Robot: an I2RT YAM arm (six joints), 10 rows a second.
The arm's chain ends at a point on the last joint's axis. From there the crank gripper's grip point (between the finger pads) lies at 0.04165 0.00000 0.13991 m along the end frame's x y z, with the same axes.
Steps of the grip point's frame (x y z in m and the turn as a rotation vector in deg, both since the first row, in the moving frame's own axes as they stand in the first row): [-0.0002 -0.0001 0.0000 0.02 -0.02 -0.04]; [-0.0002 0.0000 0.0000 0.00 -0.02 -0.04]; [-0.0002 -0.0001 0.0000 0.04 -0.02 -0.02]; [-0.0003 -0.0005 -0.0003 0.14 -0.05 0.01]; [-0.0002 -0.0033 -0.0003 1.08 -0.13 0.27]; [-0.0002 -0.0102 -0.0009 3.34 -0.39 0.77]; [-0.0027 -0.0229 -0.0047 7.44 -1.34 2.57]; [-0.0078 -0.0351 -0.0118 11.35 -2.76 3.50]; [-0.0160 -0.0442 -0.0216 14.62 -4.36 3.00]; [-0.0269 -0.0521 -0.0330 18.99 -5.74 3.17]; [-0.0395 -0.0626 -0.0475 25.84 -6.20 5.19]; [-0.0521 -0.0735 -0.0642 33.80 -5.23 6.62]
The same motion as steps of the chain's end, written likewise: [-0.0002 0.0000 0.0000 0.02 -0.02 -0.04]; [-0.0002 0.0000 0.0000 0.00 -0.02 -0.04]; [-0.0002 0.0000 0.0000 0.04 -0.02 -0.02]; [-0.0002 -0.0002 -0.0003 0.14 -0.05 0.01]; [0.0001 -0.0009 -0.0004 1.08 -0.13 0.27]; [0.0007 -0.0026 -0.0010 3.34 -0.39 0.77]; [0.0002 -0.0065 -0.0046 7.44 -1.34 2.57]; [-0.0018 -0.0097 -0.0111 11.35 -2.76 3.50]; [-0.0062 -0.0104 -0.0201 14.62 -4.36 3.00]; [-0.0142 -0.0079 -0.0292 18.99 -5.74 3.17]; [-0.0273 -0.0038 -0.0379 25.84 -6.20 5.19]; [-0.0443 0.0013 -0.0450 33.80 -5.23 6.62]
